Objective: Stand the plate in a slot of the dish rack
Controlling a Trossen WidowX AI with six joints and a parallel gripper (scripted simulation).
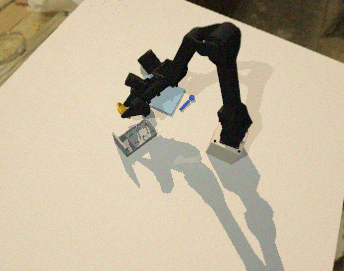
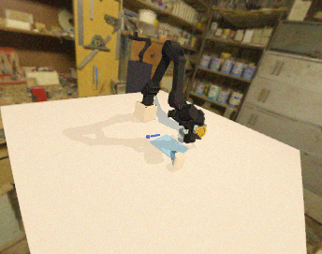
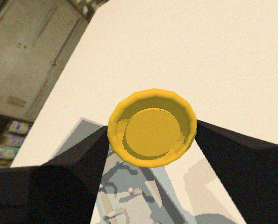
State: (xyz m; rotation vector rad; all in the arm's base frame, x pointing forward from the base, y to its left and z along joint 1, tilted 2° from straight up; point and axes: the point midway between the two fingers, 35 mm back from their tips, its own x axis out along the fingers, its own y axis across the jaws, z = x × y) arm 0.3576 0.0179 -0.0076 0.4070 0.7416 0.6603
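Right now my gripper tip is 7 cm past the grey dish rack, 5 cm to the right of it and 4 cm above it. The rest, counted from my gripper tip: cream cup: 24 cm to the right, 4 cm below, 2 cm ahead; then light blue mat: 16 cm to the right, 8 cm behind, 6 cm below; then yellow plate: 1 cm to the right.
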